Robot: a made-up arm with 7 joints.
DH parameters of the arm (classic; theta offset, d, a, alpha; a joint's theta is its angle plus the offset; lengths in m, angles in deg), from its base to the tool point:
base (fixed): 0 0.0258 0.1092 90
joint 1: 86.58 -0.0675 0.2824 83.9
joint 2: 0 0.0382 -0.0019 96.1
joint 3: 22.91 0 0.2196 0
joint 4: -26.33 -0.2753 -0.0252 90
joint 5: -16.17 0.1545 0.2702 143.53
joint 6: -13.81 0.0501 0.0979 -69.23
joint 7: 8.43 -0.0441 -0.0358 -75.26
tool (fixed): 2.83 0.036 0 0
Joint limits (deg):
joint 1: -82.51..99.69
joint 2: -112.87..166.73
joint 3: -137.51..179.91
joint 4: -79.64..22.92
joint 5: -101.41..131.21
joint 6: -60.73..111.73
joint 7: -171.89..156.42
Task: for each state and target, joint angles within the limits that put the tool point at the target. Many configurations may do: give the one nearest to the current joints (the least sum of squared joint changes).
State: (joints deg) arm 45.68 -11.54 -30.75 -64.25 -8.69 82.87 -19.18
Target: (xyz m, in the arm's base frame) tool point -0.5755 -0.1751 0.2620
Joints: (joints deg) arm 55.21 -36.86 -18.60 -42.13 -4.07 78.02 -17.79
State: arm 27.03 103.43 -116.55 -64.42 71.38 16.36 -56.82
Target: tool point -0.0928 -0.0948 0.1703
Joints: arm 38.34 127.48 -107.82 -77.82 117.63 5.39 -53.38
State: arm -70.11 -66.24 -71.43 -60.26 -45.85 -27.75 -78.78
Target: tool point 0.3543 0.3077 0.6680
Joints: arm -41.95 -104.38 -43.80 -41.63 -11.14 -41.04 -82.09
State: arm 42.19 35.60 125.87 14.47 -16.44 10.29 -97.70
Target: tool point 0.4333 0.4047 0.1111
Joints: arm 53.14 57.08 152.82 22.92 16.94 -6.62 -97.62
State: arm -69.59 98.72 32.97 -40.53 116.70 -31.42 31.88
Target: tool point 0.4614 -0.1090 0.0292
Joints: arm -67.52 78.29 33.30 -25.64 88.16 -22.06 34.27
